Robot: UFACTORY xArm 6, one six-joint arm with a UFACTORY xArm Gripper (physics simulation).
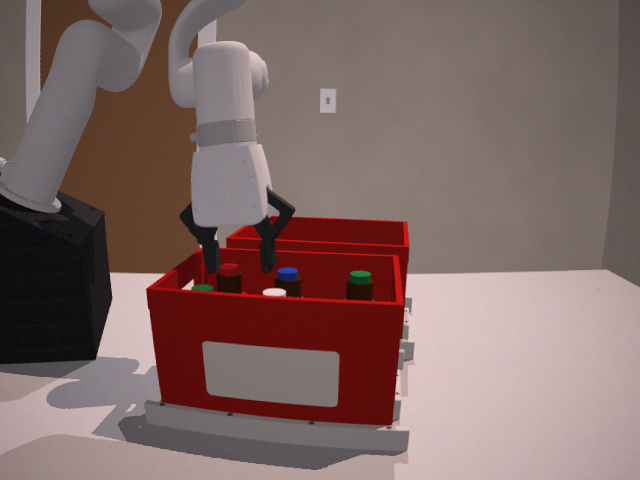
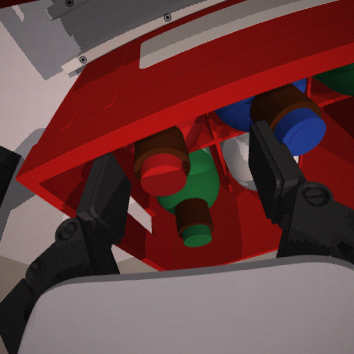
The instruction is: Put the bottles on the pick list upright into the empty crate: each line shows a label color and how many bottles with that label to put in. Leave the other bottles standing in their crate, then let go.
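Places are measured from the arm's base along level axes (x back, y left, z down), in metres.
Where they show: gripper, fingertip midpoint: (image 1: 241, 271) (image 2: 182, 155); arm's base at its link origin: (image 1: 27, 197).
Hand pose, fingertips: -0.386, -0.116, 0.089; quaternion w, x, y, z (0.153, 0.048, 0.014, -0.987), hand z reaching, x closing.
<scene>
Each offset is from my fingertips to the centre of the thing, as dx, dy, dz. Level surfaces: height alone.
The near red crate @[-0.059, -0.064, +0.067] (image 1: 175, 341) (image 2: 115, 107) holds upright bottles: a red-capped one @[+0.016, -0.004, +0.069] (image 1: 229, 269) (image 2: 163, 175), a blue-capped one @[-0.062, -0.021, +0.069] (image 1: 287, 274) (image 2: 301, 132), a green-capped one @[+0.036, -0.091, +0.069] (image 1: 202, 288) (image 2: 196, 236) at the left, another green one @[-0.153, -0.036, +0.069] (image 1: 360, 277) (image 2: 341, 81) at the right, and a white one @[-0.048, -0.103, +0.069] (image 1: 273, 292) (image 2: 240, 162). My gripper (image 1: 239, 267) (image 2: 182, 155) is open and empty, pointing down with its fingertips near cap height, one on each side of the red cap. The second red crate @[-0.120, +0.168, +0.067] (image 1: 330, 232) stands behind; its inside bottom is hidden. The pick list does not show.
Crate walls rise around the bottles, and the blue cap is close to the right finger. Pale rails @[-0.042, -0.161, +0.140] (image 1: 273, 431) run along the near crate's base. A black pedestal (image 1: 46, 289) carries the arm at the left. Both crates stand on a pale table @[dz +0.155] (image 1: 516, 361).
</scene>
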